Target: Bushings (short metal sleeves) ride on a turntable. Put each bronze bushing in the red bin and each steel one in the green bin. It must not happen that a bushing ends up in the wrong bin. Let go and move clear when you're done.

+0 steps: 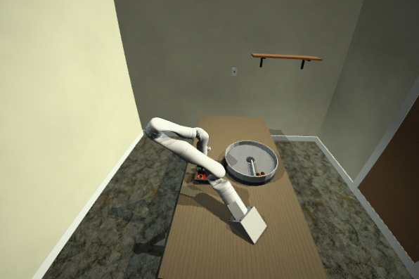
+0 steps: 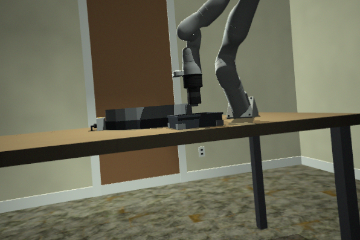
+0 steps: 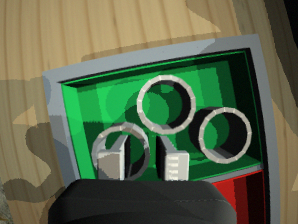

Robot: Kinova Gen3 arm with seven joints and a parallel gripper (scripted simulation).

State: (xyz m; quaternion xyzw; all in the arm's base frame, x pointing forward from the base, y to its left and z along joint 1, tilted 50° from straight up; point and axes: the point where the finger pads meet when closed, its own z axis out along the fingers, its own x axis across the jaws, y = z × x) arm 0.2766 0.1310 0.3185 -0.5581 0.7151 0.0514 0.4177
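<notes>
The bin tray is 2 cm to the right of my hand, 2 cm below it and 2 cm behind it. From my hand the other things lie so: grey turntable (35 cm to the right, 15 cm ahead, 1 cm above).
</notes>
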